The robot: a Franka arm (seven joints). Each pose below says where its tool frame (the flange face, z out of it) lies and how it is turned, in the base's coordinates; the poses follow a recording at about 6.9 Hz.
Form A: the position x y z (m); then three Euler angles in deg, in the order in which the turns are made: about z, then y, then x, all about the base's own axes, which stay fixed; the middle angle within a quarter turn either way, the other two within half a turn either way.
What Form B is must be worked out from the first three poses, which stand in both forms.
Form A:
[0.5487 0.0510 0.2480 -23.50 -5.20 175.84]
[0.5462 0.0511 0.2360 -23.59 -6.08 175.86]
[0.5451 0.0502 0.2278 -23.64 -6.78 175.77]
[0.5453 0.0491 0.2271 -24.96 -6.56 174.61]
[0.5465 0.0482 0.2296 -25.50 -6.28 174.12]
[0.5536 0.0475 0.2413 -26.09 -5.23 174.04]
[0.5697 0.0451 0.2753 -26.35 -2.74 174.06]
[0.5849 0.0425 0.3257 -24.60 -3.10 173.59]
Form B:
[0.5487 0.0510 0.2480 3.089 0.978 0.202 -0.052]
[0.5462 0.0511 0.2360 3.093 0.978 0.202 -0.059]
[0.5451 0.0502 0.2278 3.094 0.977 0.202 -0.065]
[0.5453 0.0491 0.2271 3.075 0.975 0.213 -0.066]
[0.5465 0.0482 0.2296 3.066 0.974 0.217 -0.065]
[0.5536 0.0475 0.2413 3.061 0.973 0.223 -0.056]
[0.5697 0.0451 0.2753 3.052 0.973 0.227 -0.035]
[0.5849 0.0425 0.3257 3.044 0.977 0.211 -0.038]

